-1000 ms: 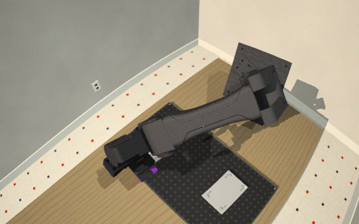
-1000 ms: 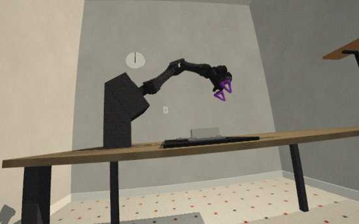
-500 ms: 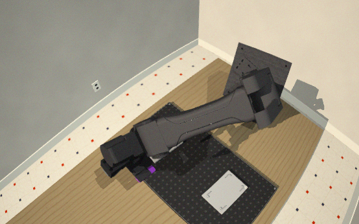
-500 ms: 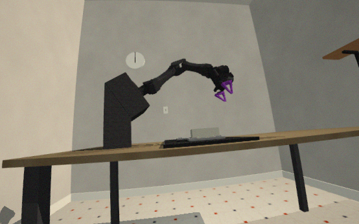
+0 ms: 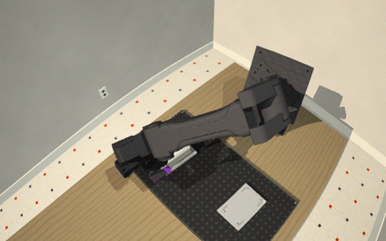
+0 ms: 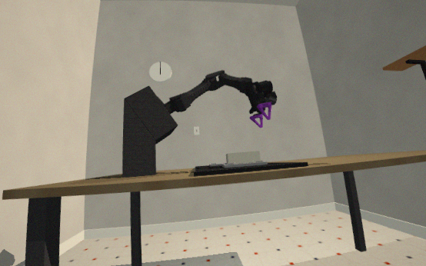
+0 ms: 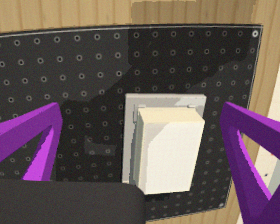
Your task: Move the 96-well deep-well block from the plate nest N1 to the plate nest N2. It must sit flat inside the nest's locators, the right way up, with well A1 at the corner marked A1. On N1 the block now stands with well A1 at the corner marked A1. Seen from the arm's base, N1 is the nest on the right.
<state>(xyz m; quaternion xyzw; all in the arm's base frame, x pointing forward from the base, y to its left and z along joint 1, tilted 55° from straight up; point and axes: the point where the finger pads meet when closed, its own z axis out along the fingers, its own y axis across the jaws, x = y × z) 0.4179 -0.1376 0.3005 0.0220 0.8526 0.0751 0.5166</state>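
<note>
Right now my hand is 12 cm past the cream 96-well deep-well block, 10 cm to the left of it and 16 cm above it.
</note>
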